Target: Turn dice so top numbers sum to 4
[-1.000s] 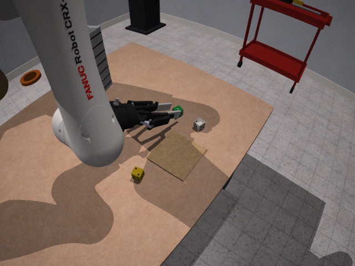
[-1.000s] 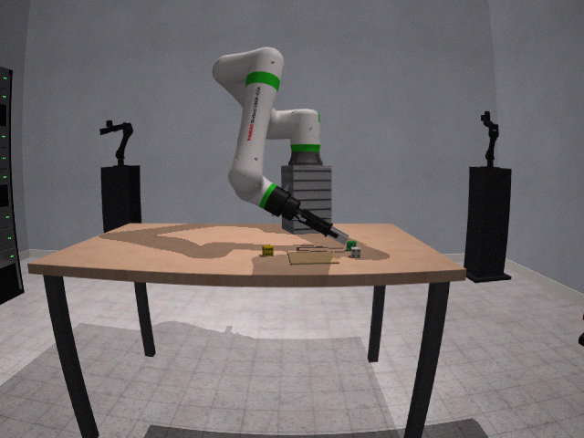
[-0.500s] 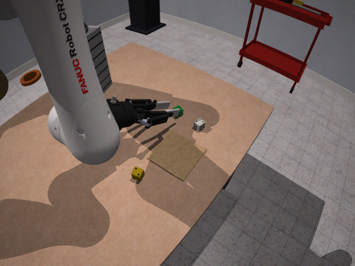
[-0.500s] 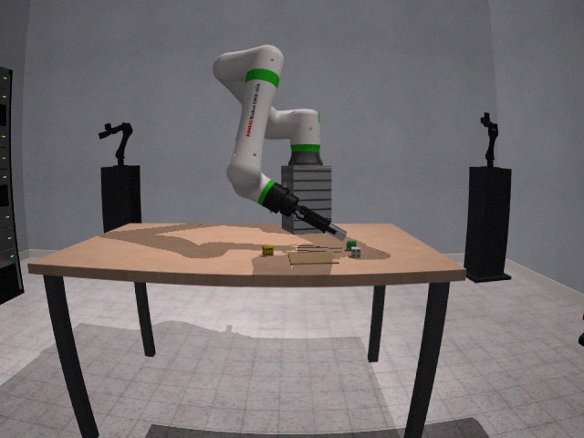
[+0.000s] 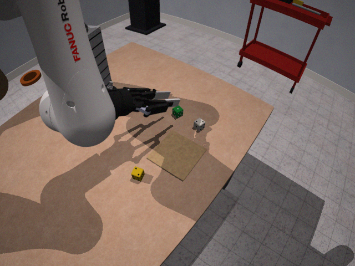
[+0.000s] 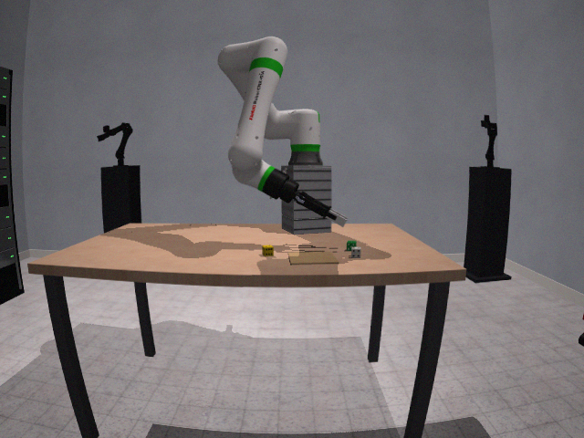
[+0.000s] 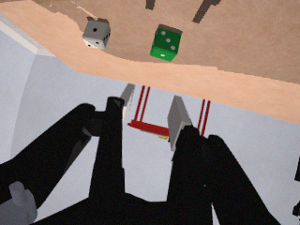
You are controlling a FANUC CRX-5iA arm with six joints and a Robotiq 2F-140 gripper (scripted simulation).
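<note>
My gripper is now 9 cm above the green die, 5 cm to the right of it and 1 cm short of it. From my hand the other things lie so: white die 11 cm ahead, 9 cm below, 4 cm to the left; then yellow die 23 cm to the right, 9 cm below, 6 cm ahead; then tan mat 11 cm below, 11 cm ahead, 9 cm to the right.
</note>
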